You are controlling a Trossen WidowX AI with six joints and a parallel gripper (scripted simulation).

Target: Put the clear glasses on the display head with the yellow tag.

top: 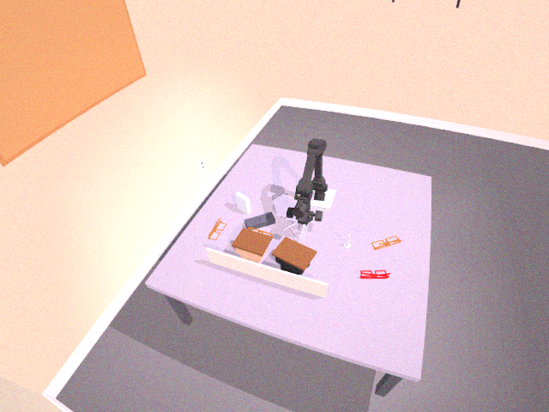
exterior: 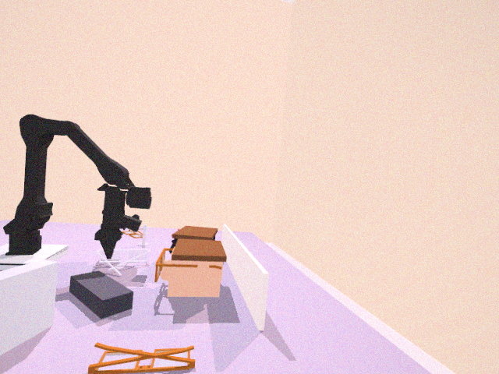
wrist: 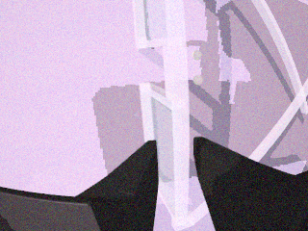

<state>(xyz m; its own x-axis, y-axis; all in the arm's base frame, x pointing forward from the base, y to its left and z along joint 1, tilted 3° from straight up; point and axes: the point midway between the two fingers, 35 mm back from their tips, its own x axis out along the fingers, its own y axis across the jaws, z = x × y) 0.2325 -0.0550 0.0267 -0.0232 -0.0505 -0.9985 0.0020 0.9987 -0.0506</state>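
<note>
My gripper tip is now 90 mm short of the white stand, 240 mm to the right of it and 10 mm below it. Also, from my gripper tip: dark head: 230 mm ahead, 40 mm above; then tan head: 200 mm ahead, 220 mm to the right, 40 mm above; then white box: 80 mm behind, 370 mm to the right, 40 mm above.
</note>
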